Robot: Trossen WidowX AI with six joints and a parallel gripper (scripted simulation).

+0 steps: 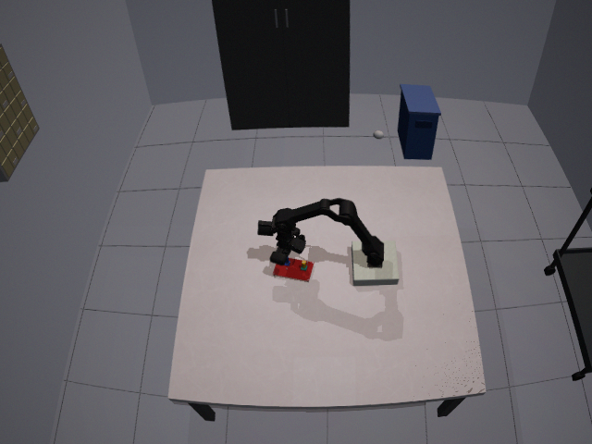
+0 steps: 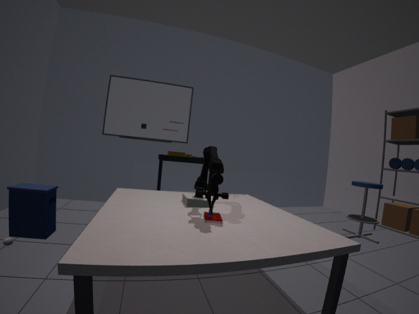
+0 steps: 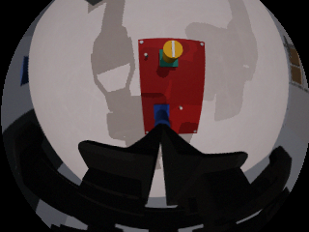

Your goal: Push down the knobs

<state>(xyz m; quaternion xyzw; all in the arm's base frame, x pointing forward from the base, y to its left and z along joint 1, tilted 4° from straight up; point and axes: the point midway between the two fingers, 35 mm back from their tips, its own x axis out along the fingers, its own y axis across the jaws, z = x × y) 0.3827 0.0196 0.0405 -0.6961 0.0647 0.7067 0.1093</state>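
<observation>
My gripper tip is now 20 mm above the blue knob. From my gripper tip the other things lie so: yellow knob 80 mm behind, 20 mm to the left, 10 mm below.
</observation>
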